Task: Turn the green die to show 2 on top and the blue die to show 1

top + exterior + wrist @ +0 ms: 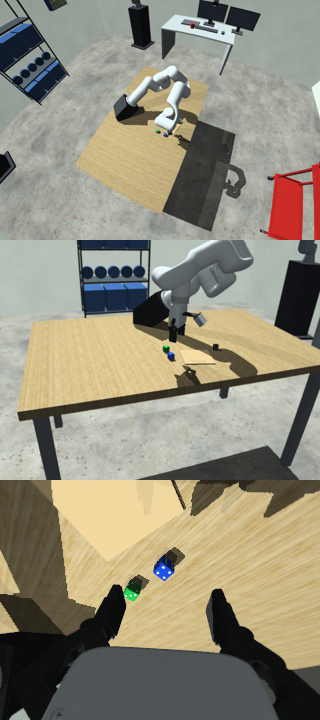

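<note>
Now: hand 2 cm past the blue die, 2 cm to the left of it and 10 cm above it. Also, from my hand: black die 10 cm behind, 23 cm to the left, 10 cm below; then tan mat 2 cm behind, 11 cm to the left, 11 cm below; then green die 10 cm behind, 3 cm to the right, 10 cm below.
</note>
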